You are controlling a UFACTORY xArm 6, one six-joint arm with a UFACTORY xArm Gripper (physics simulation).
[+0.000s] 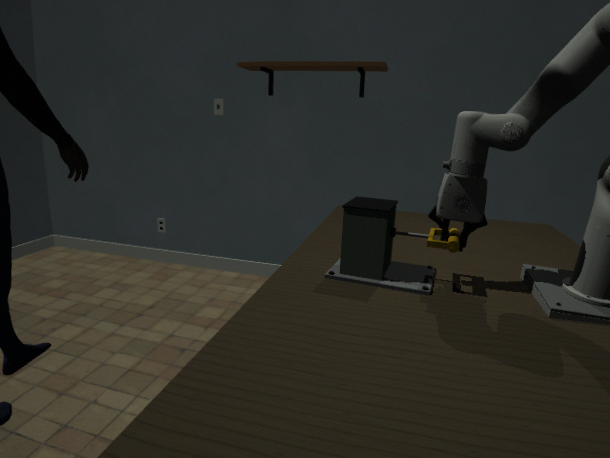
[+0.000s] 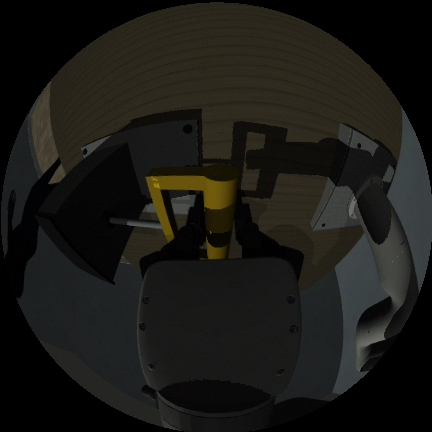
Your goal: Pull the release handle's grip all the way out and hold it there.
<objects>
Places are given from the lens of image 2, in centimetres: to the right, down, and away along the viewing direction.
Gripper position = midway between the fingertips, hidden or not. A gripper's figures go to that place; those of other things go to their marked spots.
my gripper [image 2: 219,202]: 0, -2, 15
grey base plate [image 2: 169,143]: -6, -10, 18
</objects>
